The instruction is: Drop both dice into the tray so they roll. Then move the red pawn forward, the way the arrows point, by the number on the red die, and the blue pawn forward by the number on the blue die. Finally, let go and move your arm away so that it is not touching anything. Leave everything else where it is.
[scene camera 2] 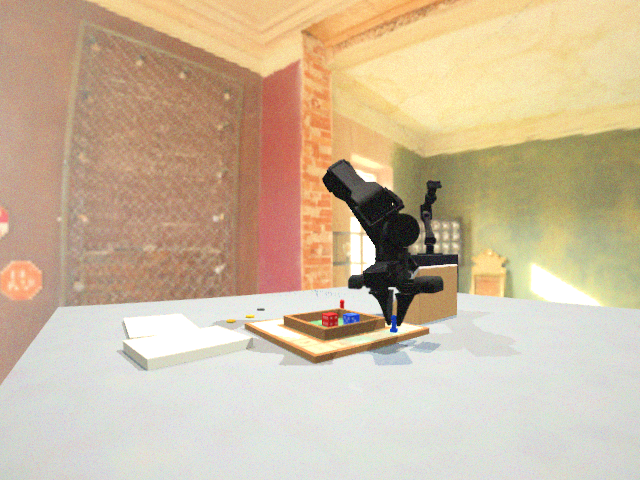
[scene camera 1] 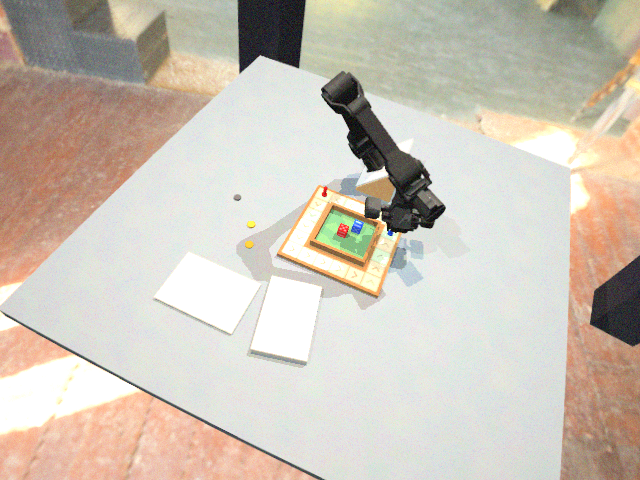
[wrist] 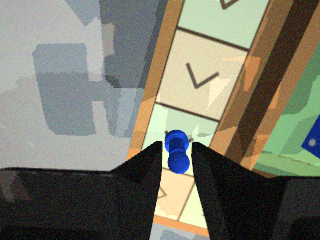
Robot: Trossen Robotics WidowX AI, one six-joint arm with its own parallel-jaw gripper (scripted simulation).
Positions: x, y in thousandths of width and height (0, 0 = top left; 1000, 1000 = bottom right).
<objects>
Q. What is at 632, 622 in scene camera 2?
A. The gripper.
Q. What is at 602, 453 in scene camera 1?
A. The gripper.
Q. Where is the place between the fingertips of the gripper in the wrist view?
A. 552, 619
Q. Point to a blue pawn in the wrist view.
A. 552, 594
</objects>
